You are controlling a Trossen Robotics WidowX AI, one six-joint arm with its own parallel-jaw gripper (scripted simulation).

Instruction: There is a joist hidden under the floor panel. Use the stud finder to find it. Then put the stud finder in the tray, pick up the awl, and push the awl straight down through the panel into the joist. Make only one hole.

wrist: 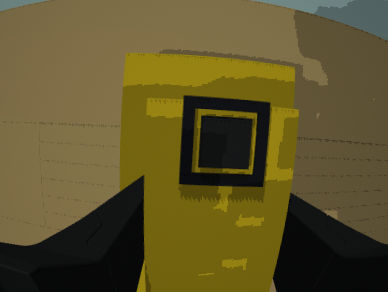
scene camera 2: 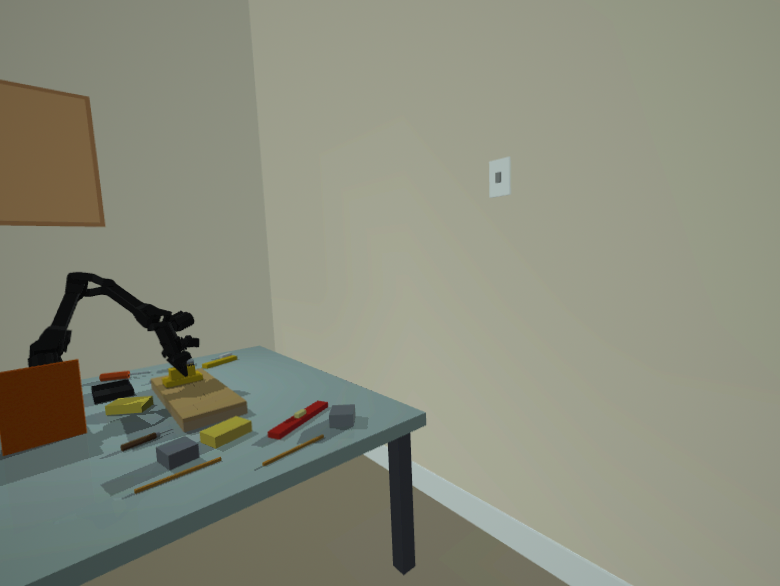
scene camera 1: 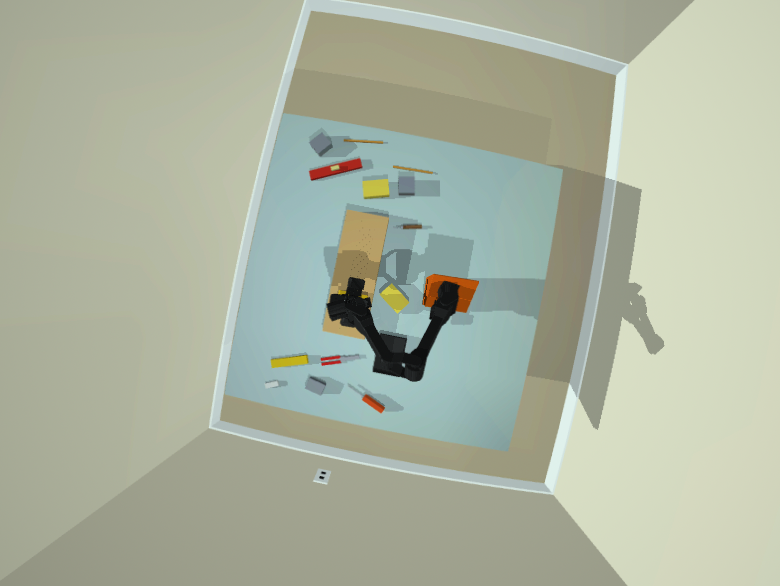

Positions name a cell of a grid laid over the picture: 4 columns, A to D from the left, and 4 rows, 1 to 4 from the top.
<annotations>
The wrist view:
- my gripper: C3
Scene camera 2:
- my gripper: A3
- grey block: A4
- red level: B3
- dark tray: A3
</annotations>
